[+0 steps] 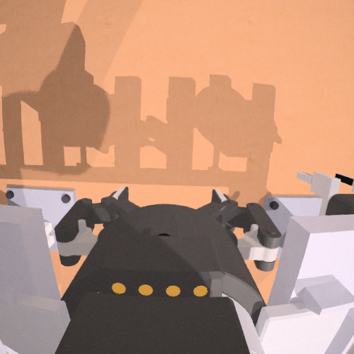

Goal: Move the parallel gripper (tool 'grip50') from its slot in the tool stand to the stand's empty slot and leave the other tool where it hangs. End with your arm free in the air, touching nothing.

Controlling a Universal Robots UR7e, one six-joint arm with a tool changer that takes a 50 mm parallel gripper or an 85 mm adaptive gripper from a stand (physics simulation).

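A dark tool (165, 260) with jointed linkage fingers, looking like the adaptive gripper, fills the lower middle, close under the arm's black part (150, 327). It is between two pale posts of the tool stand (22, 250). A row of gold contacts shows on it, partly covered. Its fingers (170, 194) are spread apart with nothing between them. Whether it is locked to my arm is hidden. At the right edge, part of another tool (324, 186) shows light straight fingers, looking like the parallel gripper. The stand's empty slot does not show.
The stand's right post (320, 255) is close beside the dark tool, with a pale side block below. Light plates with dark bolts (42, 198) (295, 206) lie beyond the posts. Shadows of the stand, tools and arm fall on the orange surface (310, 75).
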